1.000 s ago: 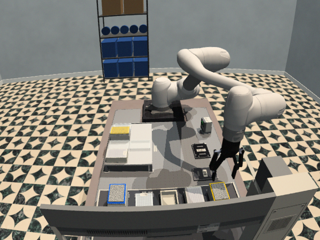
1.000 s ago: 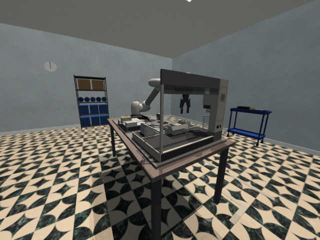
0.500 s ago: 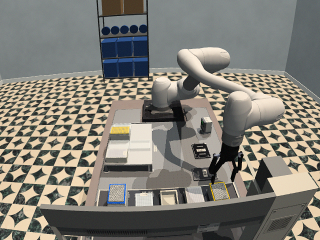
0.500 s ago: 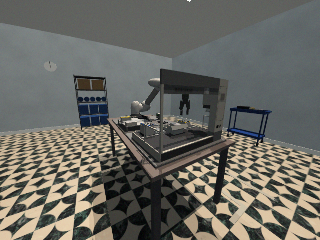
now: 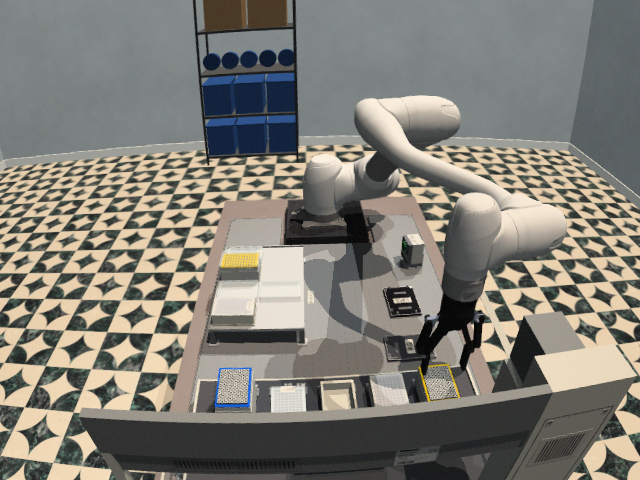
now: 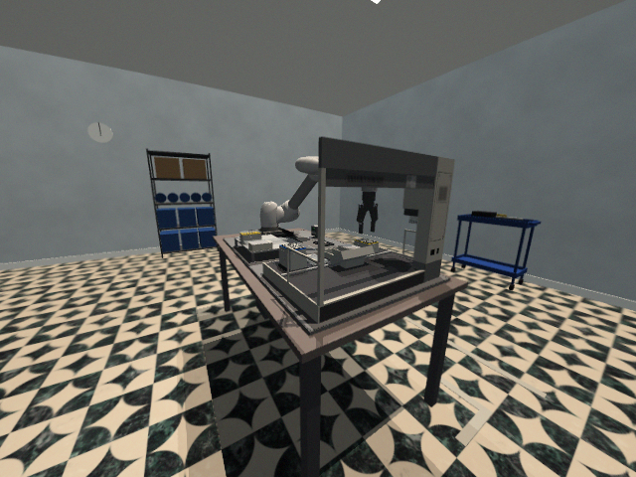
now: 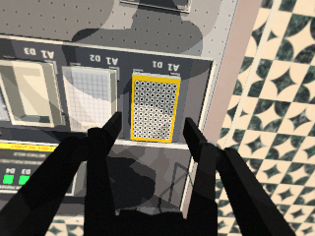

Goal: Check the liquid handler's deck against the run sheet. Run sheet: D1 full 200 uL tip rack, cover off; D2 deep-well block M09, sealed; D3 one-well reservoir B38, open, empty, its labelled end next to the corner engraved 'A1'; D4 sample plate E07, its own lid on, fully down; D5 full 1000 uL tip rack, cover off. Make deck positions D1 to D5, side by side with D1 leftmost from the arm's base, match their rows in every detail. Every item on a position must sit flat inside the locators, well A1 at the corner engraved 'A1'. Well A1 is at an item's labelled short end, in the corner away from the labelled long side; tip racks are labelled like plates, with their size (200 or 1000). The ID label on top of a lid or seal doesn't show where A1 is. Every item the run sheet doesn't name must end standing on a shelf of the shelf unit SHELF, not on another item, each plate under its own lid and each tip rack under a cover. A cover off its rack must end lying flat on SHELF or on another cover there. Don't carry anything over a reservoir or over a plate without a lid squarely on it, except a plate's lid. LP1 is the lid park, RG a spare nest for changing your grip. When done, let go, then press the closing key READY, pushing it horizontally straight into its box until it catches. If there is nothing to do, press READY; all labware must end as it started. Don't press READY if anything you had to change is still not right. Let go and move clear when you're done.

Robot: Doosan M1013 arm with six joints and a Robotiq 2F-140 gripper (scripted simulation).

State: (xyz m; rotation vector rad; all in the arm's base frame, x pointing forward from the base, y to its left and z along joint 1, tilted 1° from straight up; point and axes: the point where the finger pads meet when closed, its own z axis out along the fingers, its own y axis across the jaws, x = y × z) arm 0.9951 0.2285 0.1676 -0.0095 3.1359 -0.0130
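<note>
Now: the yellow-framed tip rack 90 mm below my hand, 10 mm to the left of it and 10 mm ahead of it. Also, from my hand: dark nest marked RG 240 mm behind, 190 mm below, 10 mm to the right; white sealed block 120 mm to the right, 120 mm below; cream reservoir 250 mm to the right, 130 mm below.
</note>
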